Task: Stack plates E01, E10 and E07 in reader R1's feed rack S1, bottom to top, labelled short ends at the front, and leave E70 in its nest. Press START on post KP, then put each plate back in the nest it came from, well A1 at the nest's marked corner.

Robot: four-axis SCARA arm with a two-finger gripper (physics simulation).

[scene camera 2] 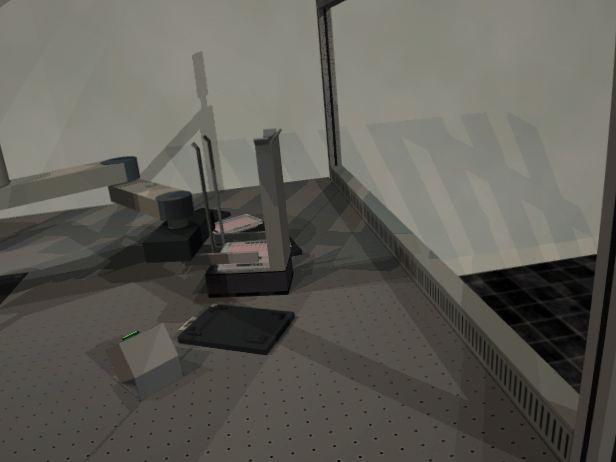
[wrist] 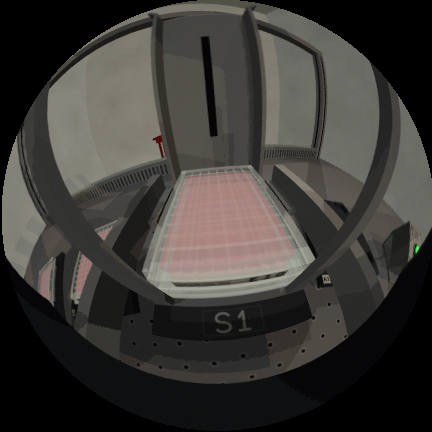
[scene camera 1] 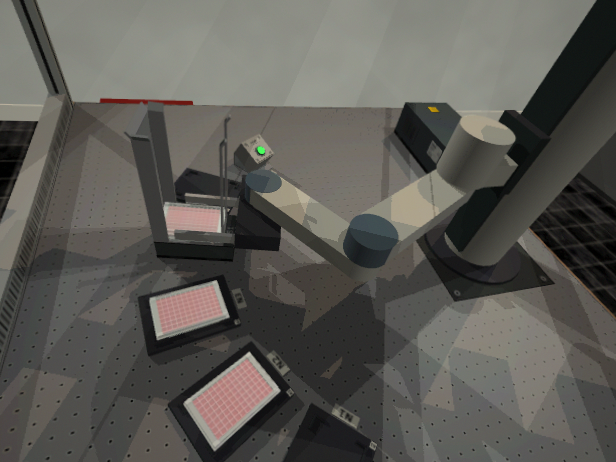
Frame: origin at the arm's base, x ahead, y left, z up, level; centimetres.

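Seen in the pictures: gripper, between the fingertips: [scene camera 2: 263,245] [wrist: 218,176] [scene camera 1: 180,215]; arm's base, origin of its link: [scene camera 1: 468,248].
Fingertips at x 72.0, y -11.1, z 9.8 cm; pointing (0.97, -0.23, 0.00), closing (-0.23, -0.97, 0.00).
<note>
Pixels of each thing's top centre, then the offset from my fingertips to it. "pt": a spot on its surface instead.
- Feed rack S1, centre of its top: [scene camera 1: 185,122] [scene camera 2: 234,135] dx -2.8, dy +0.7, dz +21.8 cm
- pink-welled plate, centre of its top: [wrist: 220,194] [scene camera 2: 252,248] [scene camera 1: 192,217] dx -2.2, dy +0.5, dz -0.4 cm
- nest N2 plate, centre of its top: [scene camera 1: 233,394] [scene camera 2: 234,222] dx -6.0, dy +36.0, dz -5.9 cm
- Nest N1, a spot on its surface: [scene camera 1: 325,435] pt dx -19.2, dy +44.8, dz -7.3 cm
- Post KP, centre of its top: [scene camera 2: 135,329] [scene camera 1: 254,140] dx -20.5, dy -27.0, dz -0.1 cm
- green button, centre of its top: [scene camera 1: 260,147] dx -21.8, dy -25.4, dz -1.3 cm
- dark box, a spot on its surface: [scene camera 1: 425,132] pt dx -75.5, dy -27.9, dz +1.2 cm
Feed rack S1 [scene camera 1: 159,160] [scene camera 2: 272,200] [wrist: 187,100] holds a pink-welled plate [scene camera 1: 192,217] [scene camera 2: 247,247] [wrist: 225,215] at its base; how many plates are stacked there is unclear. Part of a label shows on its front short end in the wrist view, unreadable. My gripper [scene camera 1: 194,216] [scene camera 2: 260,247] [wrist: 218,176] is low at the rack, open, one finger along each long side of the plate, with gaps showing. Plates lie in nest N3 (plate [scene camera 1: 190,310] [scene camera 2: 237,224]) and nest N2 (plate [scene camera 1: 232,400]), labels unreadable. Nest N1 [scene camera 1: 325,435] and the nest behind the rack [scene camera 1: 200,180] [scene camera 2: 240,327] show no plate.
Post KP [scene camera 1: 246,156] [scene camera 2: 150,357] with a green button [scene camera 1: 260,150] stands behind the rack. Two thin front rods [scene camera 1: 224,170] [scene camera 2: 202,190] of the rack rise between the fingers. A dark box [scene camera 1: 425,132] stands near the arm's column [scene camera 1: 530,165]. A slotted rail [scene camera 2: 430,265] edges the table.
</note>
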